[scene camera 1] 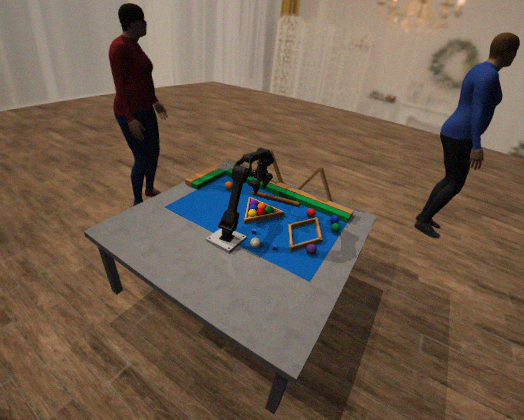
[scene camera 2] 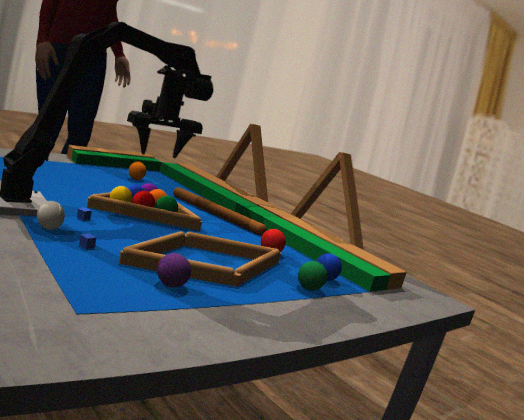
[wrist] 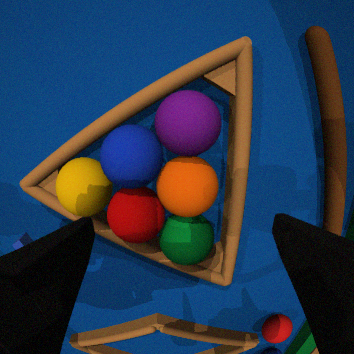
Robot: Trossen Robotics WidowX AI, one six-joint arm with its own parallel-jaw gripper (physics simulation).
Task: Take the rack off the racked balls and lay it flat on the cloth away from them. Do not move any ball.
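The triangular wooden rack lies flat on the blue cloth. It surrounds six balls: yellow, blue, purple, red, orange and green. My gripper is open and empty, pointing down, high above the cloth. In the wrist view one fingertip overlaps the rack's lower bar near the yellow ball; the other shows over cloth, between the rack and a brown rod.
The brown rod lies between the rack and the green rail. A four-sided wooden frame lies beside a loose purple ball. Loose red, green, blue, orange and white balls stand around.
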